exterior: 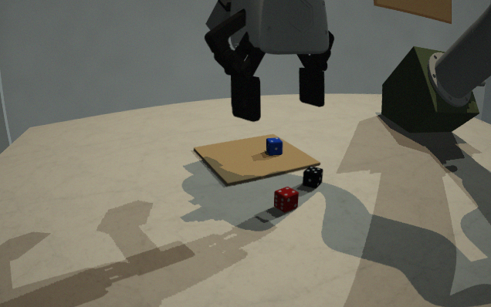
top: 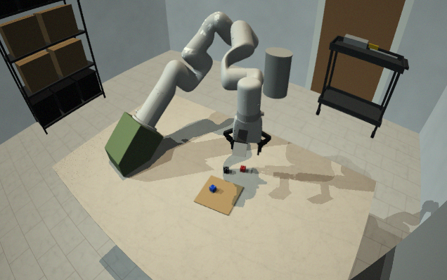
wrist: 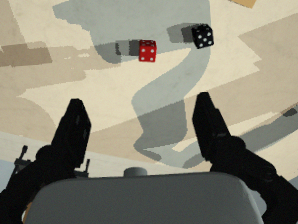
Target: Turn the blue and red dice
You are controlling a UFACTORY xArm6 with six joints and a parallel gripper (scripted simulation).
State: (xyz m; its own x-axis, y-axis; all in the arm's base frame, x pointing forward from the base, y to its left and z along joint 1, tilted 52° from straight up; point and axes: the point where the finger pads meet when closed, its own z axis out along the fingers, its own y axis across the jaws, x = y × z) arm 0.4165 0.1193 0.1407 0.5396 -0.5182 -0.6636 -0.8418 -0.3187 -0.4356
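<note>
My hand is 10 mm past the red die and 110 mm above it. Also, from my hand: blue die: 20 mm behind, 160 mm to the right, 110 mm below; tan mat: 10 mm ahead, 160 mm to the right, 120 mm below; black die: 50 mm behind, 50 mm to the right, 110 mm below.
</note>
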